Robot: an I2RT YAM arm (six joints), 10 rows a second.
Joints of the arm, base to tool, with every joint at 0 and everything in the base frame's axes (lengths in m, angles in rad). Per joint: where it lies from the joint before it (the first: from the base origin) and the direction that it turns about. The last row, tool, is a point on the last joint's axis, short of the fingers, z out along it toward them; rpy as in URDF.
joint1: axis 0 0 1 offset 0 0 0.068
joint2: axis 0 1 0 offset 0.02 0.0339 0.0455
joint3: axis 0 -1 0 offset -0.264 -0.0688 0
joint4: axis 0 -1 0 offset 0.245 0.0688 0.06
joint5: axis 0 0 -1 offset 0.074 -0.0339 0.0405
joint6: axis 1 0 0 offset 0.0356 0 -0.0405
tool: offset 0 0 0 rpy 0 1.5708 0
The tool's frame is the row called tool.
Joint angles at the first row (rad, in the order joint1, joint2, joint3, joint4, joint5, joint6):
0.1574 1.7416 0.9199 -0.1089 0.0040 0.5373
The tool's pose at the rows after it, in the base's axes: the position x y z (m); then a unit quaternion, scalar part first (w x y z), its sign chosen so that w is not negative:
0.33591, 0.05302, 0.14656, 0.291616, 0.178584, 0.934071, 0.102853
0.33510, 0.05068, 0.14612, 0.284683, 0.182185, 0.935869, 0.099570
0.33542, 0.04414, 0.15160, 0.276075, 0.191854, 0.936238, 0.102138
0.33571, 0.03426, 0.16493, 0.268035, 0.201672, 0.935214, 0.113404
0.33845, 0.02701, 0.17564, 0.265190, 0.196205, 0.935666, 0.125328
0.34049, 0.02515, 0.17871, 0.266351, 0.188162, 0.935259, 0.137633
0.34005, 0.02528, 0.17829, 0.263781, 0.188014, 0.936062, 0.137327
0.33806, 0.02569, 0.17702, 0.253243, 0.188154, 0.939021, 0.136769
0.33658, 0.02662, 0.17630, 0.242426, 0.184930, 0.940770, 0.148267
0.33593, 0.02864, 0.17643, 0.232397, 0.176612, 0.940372, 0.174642
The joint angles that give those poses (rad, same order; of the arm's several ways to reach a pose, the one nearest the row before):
0.1570 1.7412 0.9199 -0.1207 0.0040 0.5335
0.1505 1.7409 0.9222 -0.1394 0.0036 0.5339
0.1295 1.7294 0.9386 -0.1825 -0.0128 0.5377
0.0963 1.7012 0.9688 -0.2497 -0.0509 0.5366
0.0700 1.6894 1.0023 -0.2947 -0.0921 0.5114
0.0609 1.6894 1.0130 -0.2966 -0.1238 0.4961
0.0612 1.6897 1.0130 -0.3016 -0.1245 0.4957
0.0624 1.6898 1.0130 -0.3229 -0.1288 0.4957
0.0624 1.6898 1.0130 -0.3374 -0.1577 0.4957
0.0624 1.6898 1.0130 -0.3408 -0.2165 0.4953

